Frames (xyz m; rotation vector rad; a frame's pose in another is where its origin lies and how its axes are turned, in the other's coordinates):
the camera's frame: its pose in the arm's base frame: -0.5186 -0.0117 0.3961 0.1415 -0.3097 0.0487
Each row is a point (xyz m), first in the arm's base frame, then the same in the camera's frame.
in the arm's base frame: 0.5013 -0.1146 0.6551
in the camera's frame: 1.0471 -0.1386 -0.0470
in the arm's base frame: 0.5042 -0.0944 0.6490
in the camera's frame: 1.0485 -0.1196 -0.0566
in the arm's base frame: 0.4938 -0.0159 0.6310
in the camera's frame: 1.0352 -0.0436 -0.0819
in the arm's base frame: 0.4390 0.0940 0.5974
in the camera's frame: 0.9756 0.0645 -0.1132
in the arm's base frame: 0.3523 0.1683 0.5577
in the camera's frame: 0.8828 0.1387 -0.1355
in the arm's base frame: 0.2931 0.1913 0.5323
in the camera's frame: 0.8193 0.1623 -0.1450
